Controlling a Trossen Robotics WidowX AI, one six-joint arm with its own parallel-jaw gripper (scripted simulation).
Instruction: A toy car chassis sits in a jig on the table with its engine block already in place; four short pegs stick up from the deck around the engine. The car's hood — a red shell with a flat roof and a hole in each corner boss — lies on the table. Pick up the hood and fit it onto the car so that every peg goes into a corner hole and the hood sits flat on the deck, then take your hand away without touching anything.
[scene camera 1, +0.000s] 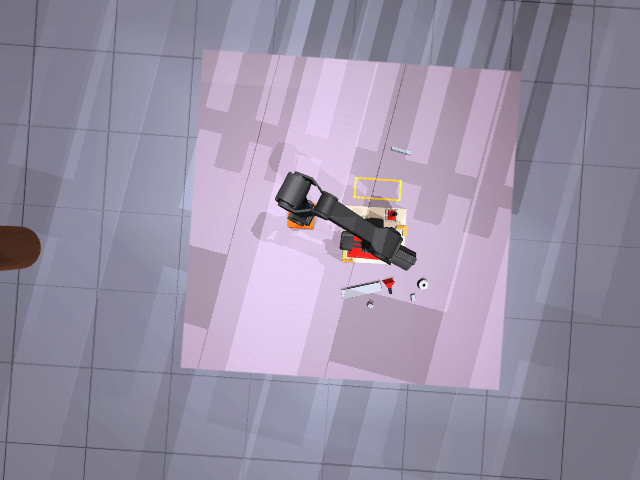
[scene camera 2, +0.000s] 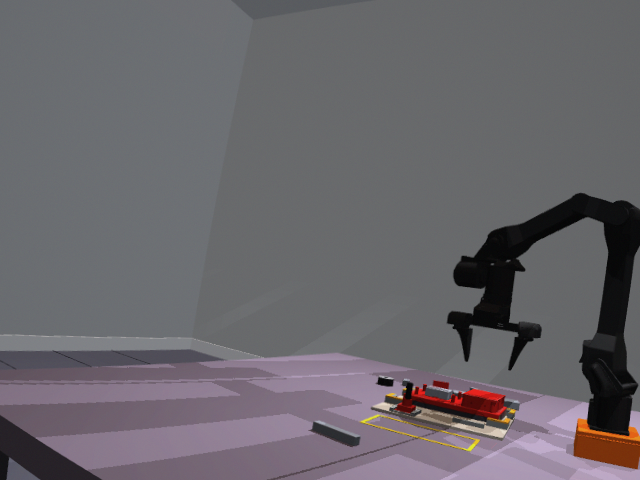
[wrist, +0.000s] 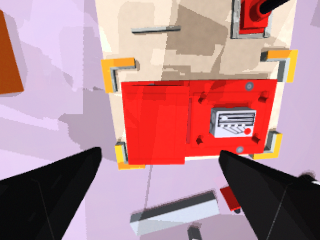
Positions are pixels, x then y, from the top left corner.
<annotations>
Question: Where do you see the gripper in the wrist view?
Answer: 161, 154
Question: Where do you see a car hood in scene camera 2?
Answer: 482, 400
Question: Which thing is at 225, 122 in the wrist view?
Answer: A grey engine block.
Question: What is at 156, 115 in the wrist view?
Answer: A car hood.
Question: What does the gripper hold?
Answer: Nothing.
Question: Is the gripper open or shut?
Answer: Open.
</annotations>
